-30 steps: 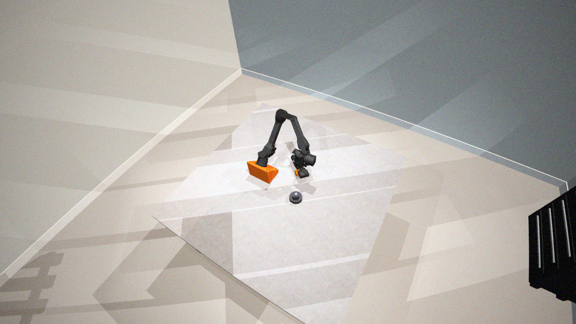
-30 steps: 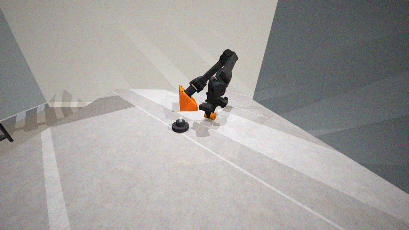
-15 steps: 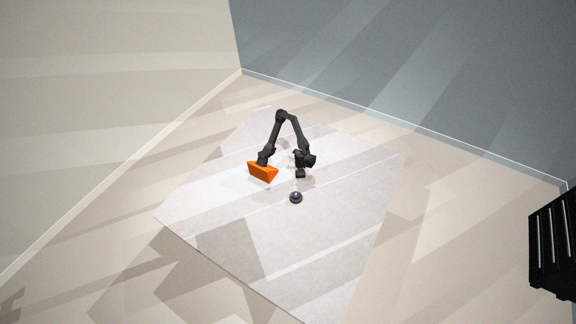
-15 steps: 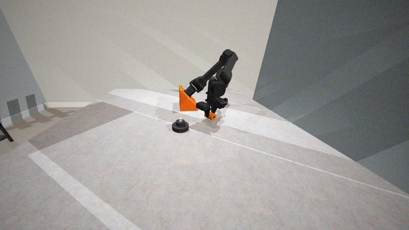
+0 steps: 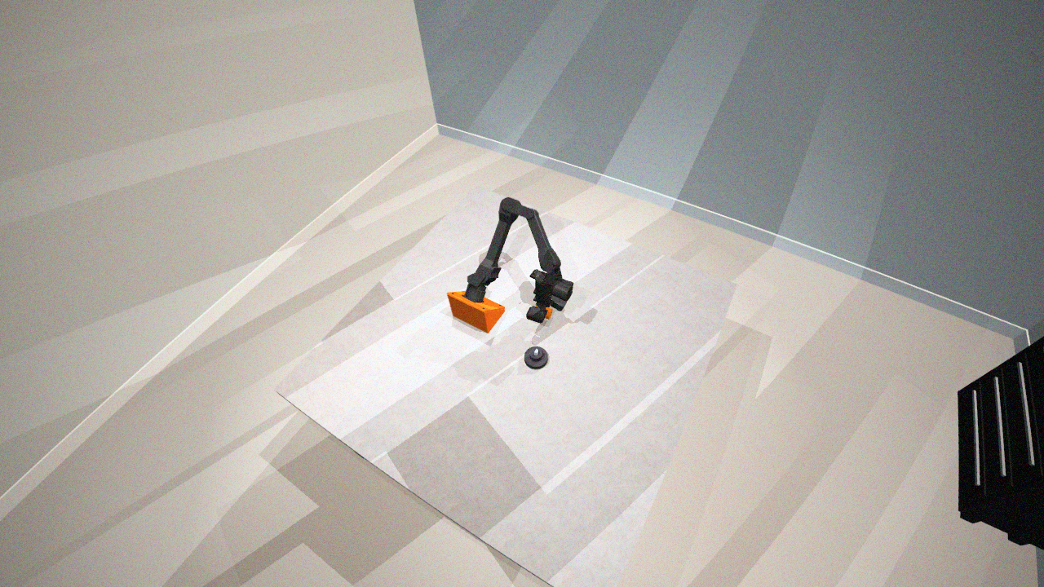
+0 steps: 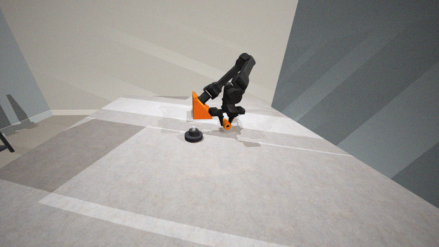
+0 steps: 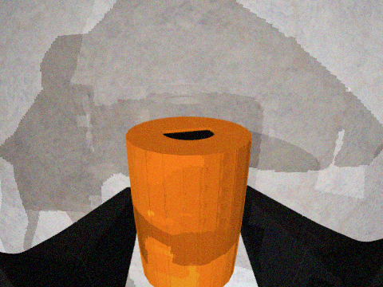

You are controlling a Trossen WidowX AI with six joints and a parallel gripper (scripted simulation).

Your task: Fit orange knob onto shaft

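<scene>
Now: gripper tip 10 mm past the orange knob and 10 mm below it. Round my gripper tip: round dark pedestal (90 mm ahead, 160 mm to the right, 10 mm above).
</scene>
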